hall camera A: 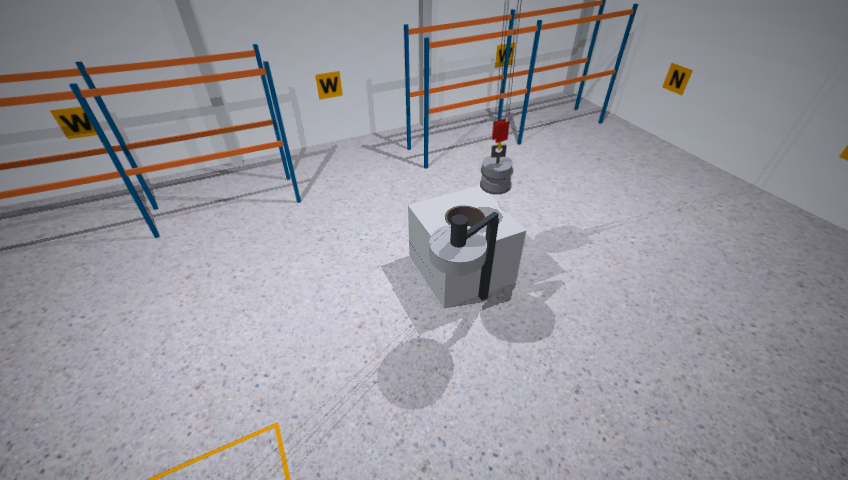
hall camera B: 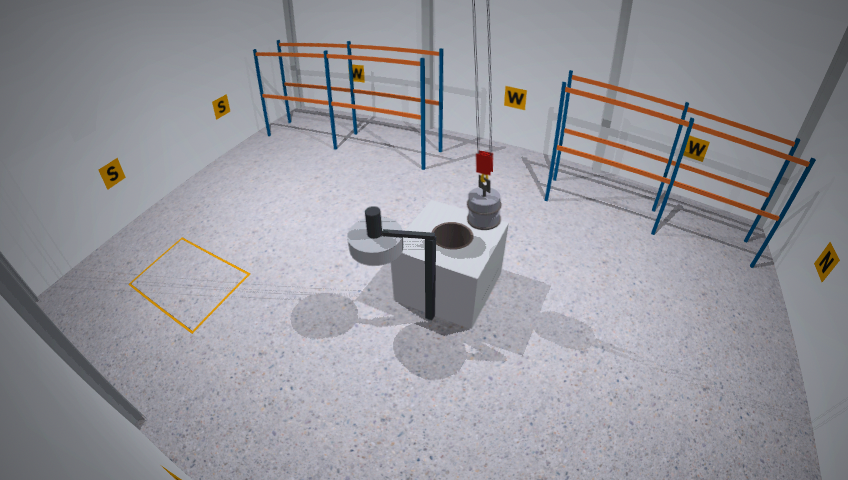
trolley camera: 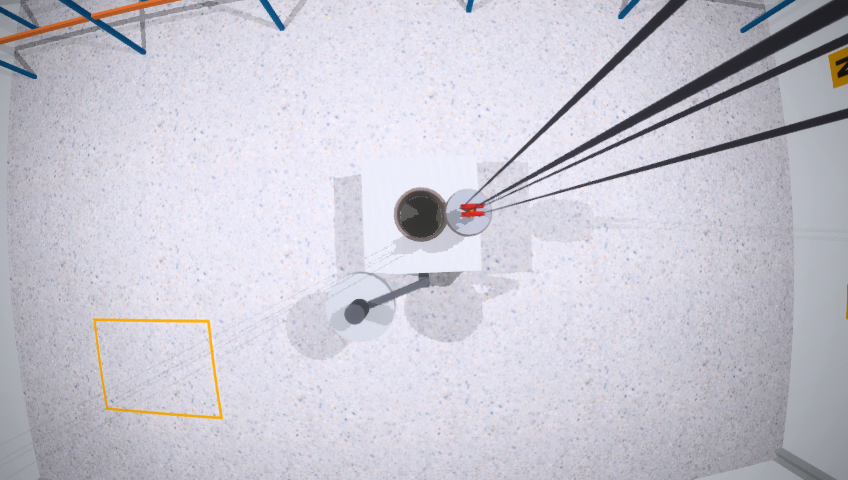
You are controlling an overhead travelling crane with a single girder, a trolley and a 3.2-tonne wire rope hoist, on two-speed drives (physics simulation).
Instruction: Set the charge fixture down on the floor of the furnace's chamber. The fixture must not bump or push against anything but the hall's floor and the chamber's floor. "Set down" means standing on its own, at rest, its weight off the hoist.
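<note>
The grey, waisted round charge fixture [hall camera A: 496,177] [hall camera B: 483,209] [trolley camera: 467,227] hangs about upright from my hook [hall camera A: 498,149] [hall camera B: 484,180] [trolley camera: 472,210], under the red hook block [hall camera A: 500,130] [hall camera B: 484,162]. The white box furnace [hall camera A: 423,212] [hall camera B: 409,291] [trolley camera: 380,178] has a round chamber opening [hall camera A: 471,212] [hall camera B: 452,236] [trolley camera: 421,214] with a brown rim. In the trolley view the fixture lies right of the opening, close beside its rim and across the furnace top's right edge. It hangs higher than the furnace top; the exact gap is unclear. The chamber's floor is hard to make out.
The furnace's round lid [hall camera A: 441,252] [hall camera B: 374,252] [trolley camera: 349,288] is swung aside, on a dark arm and post [hall camera A: 488,261] [hall camera B: 430,279]. Blue and orange racks [hall camera A: 426,107] [hall camera B: 423,113] stand along the W wall. A yellow outlined rectangle [hall camera B: 215,255] [trolley camera: 151,320] marks the floor.
</note>
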